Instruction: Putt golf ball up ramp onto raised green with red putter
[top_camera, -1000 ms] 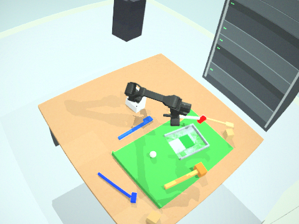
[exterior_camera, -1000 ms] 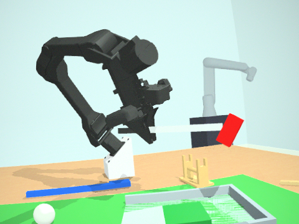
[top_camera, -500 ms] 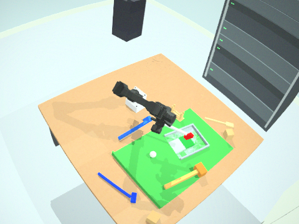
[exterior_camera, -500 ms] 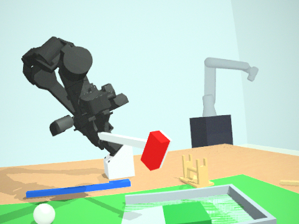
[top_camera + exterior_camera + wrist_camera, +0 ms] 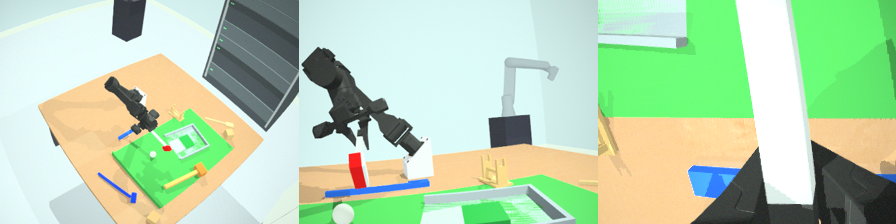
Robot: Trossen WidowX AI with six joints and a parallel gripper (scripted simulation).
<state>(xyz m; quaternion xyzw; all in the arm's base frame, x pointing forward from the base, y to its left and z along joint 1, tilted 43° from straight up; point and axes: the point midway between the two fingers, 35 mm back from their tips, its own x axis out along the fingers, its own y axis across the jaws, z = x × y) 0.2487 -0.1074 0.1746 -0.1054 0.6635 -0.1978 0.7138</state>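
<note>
The red putter is 70 mm ahead of my gripper tip, 10 mm to the right of it and 10 mm above it. The rest, counted from my gripper tip: white golf ball: 120 mm ahead, 60 mm to the right, 110 mm below; green mat: 220 mm ahead, 80 mm to the left, 130 mm below; wooden stand: 10 mm ahead, 340 mm to the left, 100 mm below.
</note>
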